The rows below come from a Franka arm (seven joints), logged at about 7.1 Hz.
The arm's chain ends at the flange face. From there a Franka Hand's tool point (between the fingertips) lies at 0.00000 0.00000 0.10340 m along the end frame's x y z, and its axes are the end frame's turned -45 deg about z.
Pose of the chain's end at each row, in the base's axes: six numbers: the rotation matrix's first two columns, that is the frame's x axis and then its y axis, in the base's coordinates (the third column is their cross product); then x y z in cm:
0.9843 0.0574 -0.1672 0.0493 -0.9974 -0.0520 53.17 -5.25 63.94
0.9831 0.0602 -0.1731 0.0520 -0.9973 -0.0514 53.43 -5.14 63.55
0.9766 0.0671 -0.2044 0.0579 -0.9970 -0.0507 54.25 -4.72 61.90
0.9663 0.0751 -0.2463 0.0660 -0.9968 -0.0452 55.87 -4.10 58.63
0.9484 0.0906 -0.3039 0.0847 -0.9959 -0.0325 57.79 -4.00 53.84
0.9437 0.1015 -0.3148 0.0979 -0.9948 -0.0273 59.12 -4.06 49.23
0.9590 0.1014 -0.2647 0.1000 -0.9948 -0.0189 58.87 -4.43 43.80
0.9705 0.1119 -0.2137 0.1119 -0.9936 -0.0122 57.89 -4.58 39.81
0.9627 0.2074 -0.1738 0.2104 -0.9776 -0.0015 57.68 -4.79 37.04
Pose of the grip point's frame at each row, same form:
0.6611 0.7459 -0.0815 0.7309 -0.6647 -0.1550 51.41 -4.81 53.76
0.6584 0.7478 -0.0861 0.7319 -0.6626 -0.1587 51.61 -4.71 53.38
0.6496 0.7524 -0.1087 0.7315 -0.6575 -0.1804 52.11 -4.33 51.79
0.6366 0.7579 -0.1422 0.7299 -0.6517 -0.2061 53.30 -3.82 48.62
0.6107 0.7683 -0.1919 0.7305 -0.6401 -0.2379 54.63 -3.95 43.99
0.5981 0.7752 -0.2033 0.7365 -0.6317 -0.2419 55.85 -4.11 39.42
0.6074 0.7751 -0.1738 0.7488 -0.6317 -0.2005 56.13 -4.52 33.83
0.6071 0.7817 -0.1425 0.7654 -0.6235 -0.1597 55.68 -4.70 29.71
0.5320 0.8379 -0.1218 0.8295 -0.5446 -0.1240 55.92 -5.15 26.86

